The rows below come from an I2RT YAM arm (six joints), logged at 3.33 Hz.
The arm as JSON. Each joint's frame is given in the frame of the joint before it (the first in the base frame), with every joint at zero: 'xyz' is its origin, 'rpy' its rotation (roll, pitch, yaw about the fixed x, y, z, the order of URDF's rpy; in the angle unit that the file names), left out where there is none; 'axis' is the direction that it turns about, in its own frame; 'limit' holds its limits. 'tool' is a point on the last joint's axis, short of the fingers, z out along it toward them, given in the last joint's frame.
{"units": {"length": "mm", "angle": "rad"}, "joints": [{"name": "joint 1", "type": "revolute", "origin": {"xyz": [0.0, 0.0, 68.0]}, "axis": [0.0, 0.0, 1.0], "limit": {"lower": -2.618, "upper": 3.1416}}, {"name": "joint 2", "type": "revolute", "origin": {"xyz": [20.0, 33.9, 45.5]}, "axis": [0.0, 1.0, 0.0], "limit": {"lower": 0.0, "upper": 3.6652}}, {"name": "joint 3", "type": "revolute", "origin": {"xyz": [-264.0, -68.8, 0.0]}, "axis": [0.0, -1.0, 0.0], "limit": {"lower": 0.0, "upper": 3.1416}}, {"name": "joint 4", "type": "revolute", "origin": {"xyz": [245.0, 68.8, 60.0]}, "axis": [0.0, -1.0, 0.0], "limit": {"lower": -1.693, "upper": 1.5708}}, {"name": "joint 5", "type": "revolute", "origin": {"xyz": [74.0, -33.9, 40.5]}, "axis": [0.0, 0.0, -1.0], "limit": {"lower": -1.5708, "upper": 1.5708}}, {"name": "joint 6", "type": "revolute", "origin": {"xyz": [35.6, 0.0, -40.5]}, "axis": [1.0, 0.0, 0.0], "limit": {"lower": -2.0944, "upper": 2.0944}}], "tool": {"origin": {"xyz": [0.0, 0.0, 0.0], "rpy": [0.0, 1.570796, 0.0]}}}
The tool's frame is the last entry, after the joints.
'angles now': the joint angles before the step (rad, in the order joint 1, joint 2, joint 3, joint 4, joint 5, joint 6). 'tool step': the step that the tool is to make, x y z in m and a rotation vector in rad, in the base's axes. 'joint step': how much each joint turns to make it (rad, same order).
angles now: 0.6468 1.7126 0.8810 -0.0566 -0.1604 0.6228
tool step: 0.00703 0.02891 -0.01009 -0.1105 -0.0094 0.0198
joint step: 0.0622 0.1122 0.1137 -0.0660 0.0988 -0.0221
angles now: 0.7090 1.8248 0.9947 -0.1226 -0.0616 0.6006
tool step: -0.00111 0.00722 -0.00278 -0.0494 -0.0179 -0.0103
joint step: 0.0229 0.0221 0.0221 -0.0192 0.0591 -0.0008
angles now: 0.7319 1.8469 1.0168 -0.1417 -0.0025 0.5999
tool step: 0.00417 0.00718 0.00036 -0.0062 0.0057 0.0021
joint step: 0.0072 0.0267 0.0405 -0.0221 0.0035 0.0038
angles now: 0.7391 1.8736 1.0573 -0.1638 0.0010 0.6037
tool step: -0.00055 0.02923 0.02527 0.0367 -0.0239 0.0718
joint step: 0.0546 0.0103 0.1175 -0.0646 -0.0180 -0.0084
